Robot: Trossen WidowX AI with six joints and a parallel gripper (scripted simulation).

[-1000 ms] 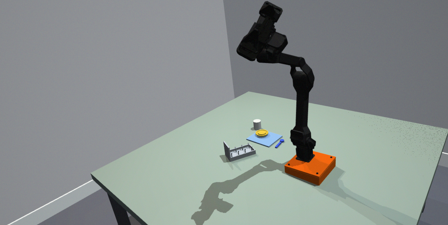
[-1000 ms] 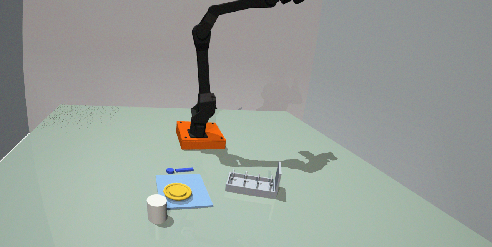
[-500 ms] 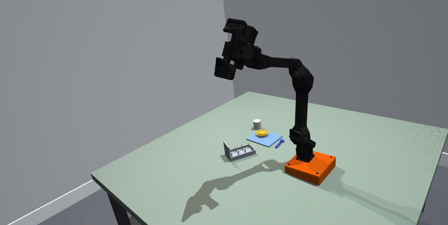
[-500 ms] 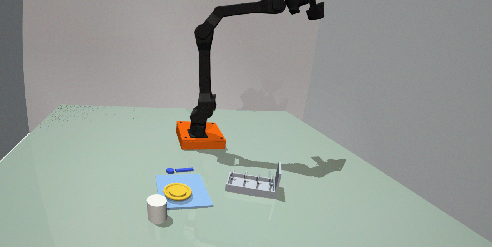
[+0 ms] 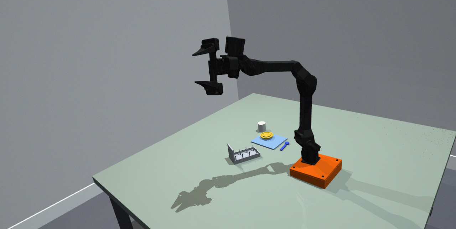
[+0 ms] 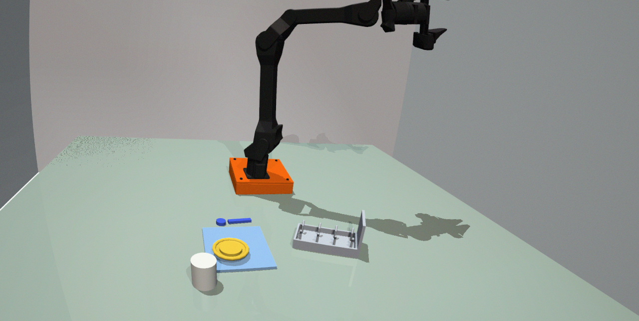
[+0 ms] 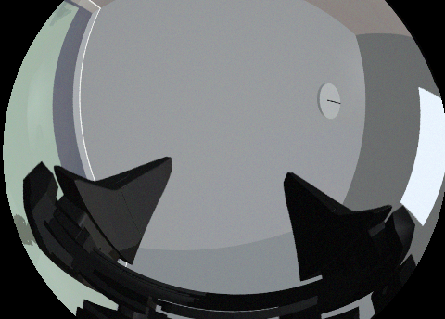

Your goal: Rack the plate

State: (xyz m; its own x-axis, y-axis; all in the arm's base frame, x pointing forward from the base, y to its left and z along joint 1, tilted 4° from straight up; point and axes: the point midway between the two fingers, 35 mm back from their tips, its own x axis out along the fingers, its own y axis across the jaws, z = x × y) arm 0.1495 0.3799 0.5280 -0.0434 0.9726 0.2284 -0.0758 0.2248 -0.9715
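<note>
The yellow plate is 55 cm to the right of my gripper tip, 54 cm below it and 14 cm ahead of it. Round my gripper tip: blue spoon: 56 cm below, 53 cm to the right, 1 cm ahead; then grey dish rack: 54 cm below, 34 cm to the right, 13 cm ahead; then light blue mat: 56 cm below, 53 cm to the right, 12 cm ahead.
</note>
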